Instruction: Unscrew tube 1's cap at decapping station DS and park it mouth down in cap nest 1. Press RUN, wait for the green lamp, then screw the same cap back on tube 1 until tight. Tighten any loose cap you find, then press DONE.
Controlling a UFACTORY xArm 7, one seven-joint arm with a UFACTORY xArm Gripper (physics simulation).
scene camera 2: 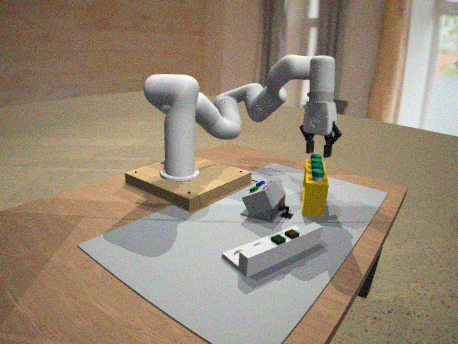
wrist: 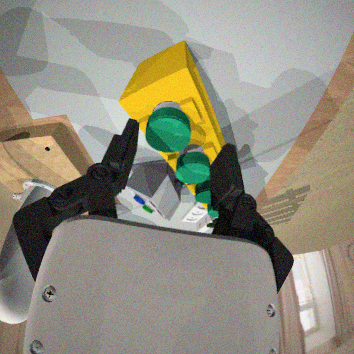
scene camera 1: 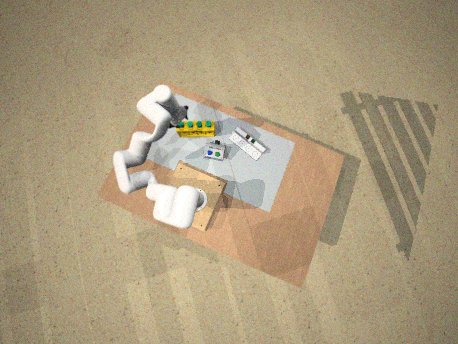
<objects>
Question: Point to a grey mat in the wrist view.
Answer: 264, 74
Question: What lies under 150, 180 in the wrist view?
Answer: A grey button box.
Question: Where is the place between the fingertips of my gripper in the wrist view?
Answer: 178, 144
</objects>
